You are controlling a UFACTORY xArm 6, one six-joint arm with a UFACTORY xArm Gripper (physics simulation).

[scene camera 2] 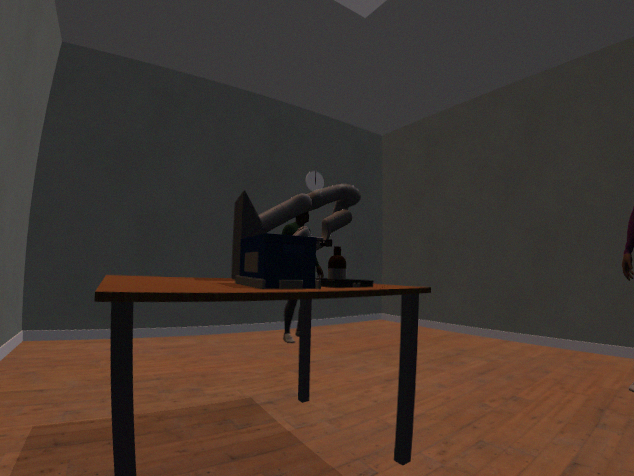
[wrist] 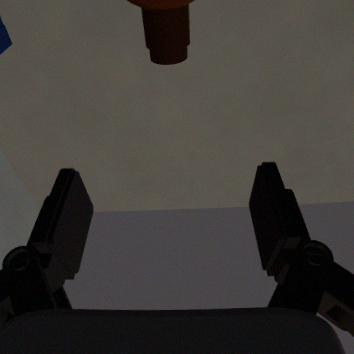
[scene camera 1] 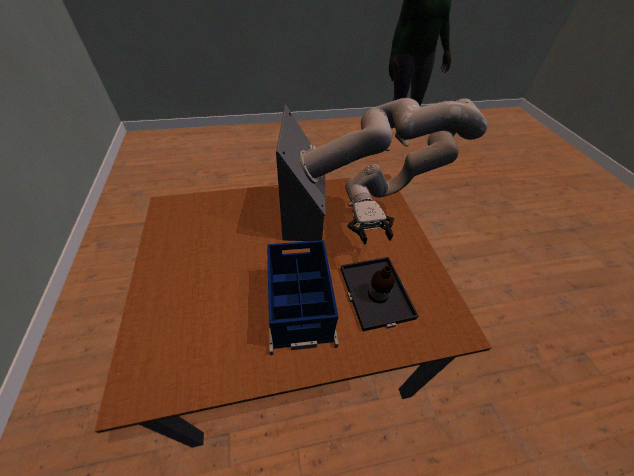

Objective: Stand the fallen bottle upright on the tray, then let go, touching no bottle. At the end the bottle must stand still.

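Pixels of known places: gripper, fingertip midpoint: [scene camera 2: 323, 242] [wrist: 168, 185] [scene camera 1: 378, 239]; arm's base at its link origin: [scene camera 2: 257, 226] [scene camera 1: 308, 167].
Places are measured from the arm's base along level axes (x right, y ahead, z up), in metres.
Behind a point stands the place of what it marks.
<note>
The brown bottle [scene camera 1: 382, 284] {y 0.430, x -0.193, z -0.152 m} [scene camera 2: 336, 266] {y 0.433, x -0.185, z -0.186 m} [wrist: 169, 35] {y 0.389, x -0.209, z -0.124 m}, with a pale label, stands upright on the dark tray [scene camera 1: 358, 276] {y 0.324, x -0.155, z -0.259 m} [scene camera 2: 361, 282] {y 0.517, x -0.247, z -0.246 m}. In the wrist view its neck and part of its shoulder show at the top. My gripper [scene camera 1: 377, 239] {y 0.303, x -0.201, z -0.081 m} [scene camera 2: 325, 242] {y 0.303, x -0.201, z -0.081 m} [wrist: 168, 185] {y 0.303, x -0.201, z -0.081 m} is open and empty. It is behind the bottle, on the arm-mount side, raised above the table and apart from the bottle. The wrist view shows a gap between the bottle's neck and the fingertips.
A blue divided crate [scene camera 1: 280, 333] {y 0.552, x 0.138, z -0.159 m} [scene camera 2: 286, 261] {y 0.552, x 0.088, z -0.176 m} stands beside the tray on the table [scene camera 1: 194, 307] {y 0.383, x 0.421, z -0.264 m}. The grey arm mount [scene camera 1: 301, 217] {y 0.128, x 0.037, z -0.129 m} stands behind the crate. Small pale blocks sit at the edges of the crate and tray. A person in green [scene camera 1: 422, 25] stands beyond the table.
</note>
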